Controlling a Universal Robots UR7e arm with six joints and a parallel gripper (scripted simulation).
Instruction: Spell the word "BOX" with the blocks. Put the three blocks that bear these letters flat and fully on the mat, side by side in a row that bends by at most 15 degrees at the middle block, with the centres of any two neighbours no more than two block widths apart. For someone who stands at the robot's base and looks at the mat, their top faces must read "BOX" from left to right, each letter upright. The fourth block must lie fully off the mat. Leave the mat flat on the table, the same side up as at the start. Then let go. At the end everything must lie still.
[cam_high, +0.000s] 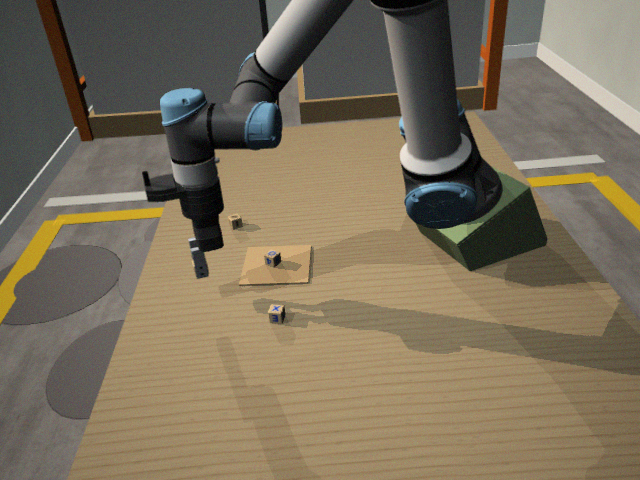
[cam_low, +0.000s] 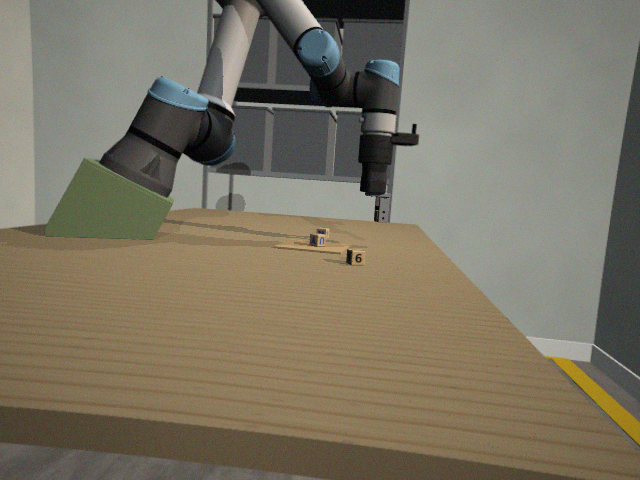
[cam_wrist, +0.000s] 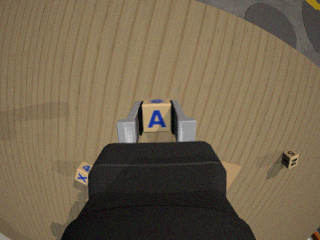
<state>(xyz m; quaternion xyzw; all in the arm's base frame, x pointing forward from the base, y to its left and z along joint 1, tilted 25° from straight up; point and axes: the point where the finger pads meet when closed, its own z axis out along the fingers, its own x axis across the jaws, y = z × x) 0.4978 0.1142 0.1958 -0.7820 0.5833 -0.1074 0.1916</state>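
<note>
Now: the B block 10 mm below my hand. From my hand the other things lie so: X block: 150 mm behind, 80 mm to the left, 60 mm below; O block: 120 mm behind, 100 mm to the right, 60 mm below; mat: 130 mm behind, 100 mm to the right, 80 mm below.
</note>
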